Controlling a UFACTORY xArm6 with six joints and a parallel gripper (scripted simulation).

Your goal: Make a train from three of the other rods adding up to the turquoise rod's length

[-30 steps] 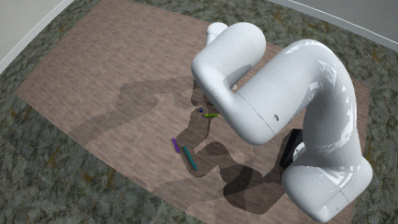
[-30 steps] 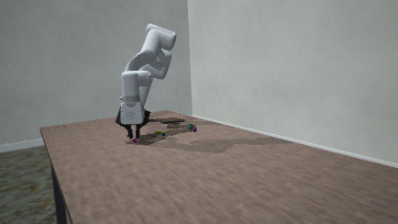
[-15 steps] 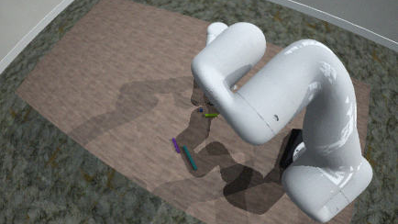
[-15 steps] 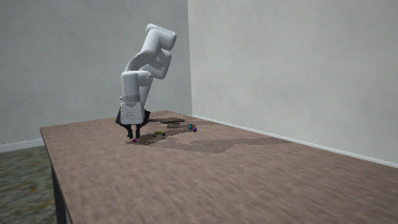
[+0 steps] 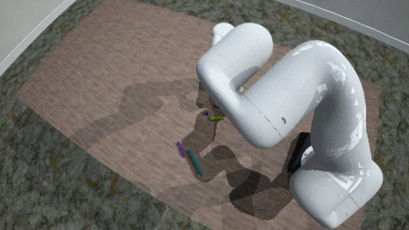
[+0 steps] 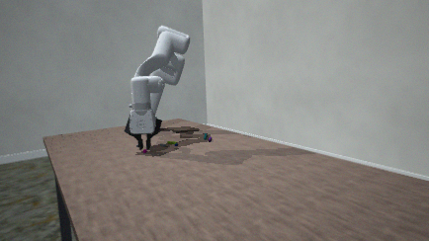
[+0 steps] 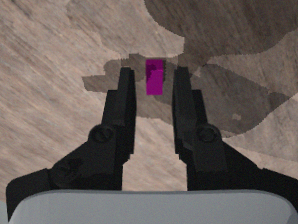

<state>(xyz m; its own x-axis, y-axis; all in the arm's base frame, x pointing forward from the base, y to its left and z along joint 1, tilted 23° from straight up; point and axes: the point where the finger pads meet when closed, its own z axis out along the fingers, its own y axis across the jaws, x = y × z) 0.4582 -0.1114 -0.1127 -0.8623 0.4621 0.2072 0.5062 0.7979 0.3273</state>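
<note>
My gripper is now 3 cm above the magenta rod. The rest, counted from my hand: blue rod 15 cm to the left, 3 cm below, 1 cm behind; grey rod 11 cm behind, 3 cm below, 1 cm to the left; lime rod 15 cm to the left, 6 cm behind, 3 cm below.
</note>
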